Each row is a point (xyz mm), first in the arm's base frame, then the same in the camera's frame.
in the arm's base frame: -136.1 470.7 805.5
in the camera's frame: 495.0 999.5 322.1
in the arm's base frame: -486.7 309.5 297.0
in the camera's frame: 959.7 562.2 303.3
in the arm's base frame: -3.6 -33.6 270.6
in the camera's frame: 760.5 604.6 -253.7
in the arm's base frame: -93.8 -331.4 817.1
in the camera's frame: 901.7 1211.7 -337.4
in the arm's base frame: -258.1 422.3 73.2
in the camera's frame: 750.8 308.5 219.4
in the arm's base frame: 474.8 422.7 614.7
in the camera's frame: 57.8 803.4 -104.8
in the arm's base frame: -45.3 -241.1 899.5
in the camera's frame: 797.7 1266.6 -278.5
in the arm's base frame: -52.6 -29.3 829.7
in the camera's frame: 699.0 1145.9 -118.9
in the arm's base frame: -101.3 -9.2 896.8
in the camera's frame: 715.7 1207.6 -62.4
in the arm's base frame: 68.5 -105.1 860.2
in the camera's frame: 636.8 1189.9 -243.6
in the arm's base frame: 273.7 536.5 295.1
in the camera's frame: 215.3 473.5 43.1
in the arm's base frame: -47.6 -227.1 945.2
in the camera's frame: 783.7 1307.4 -257.7
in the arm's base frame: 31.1 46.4 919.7
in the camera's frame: 573.0 1210.6 -90.7
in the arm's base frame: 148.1 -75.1 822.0
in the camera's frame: 562.2 1142.3 -272.9
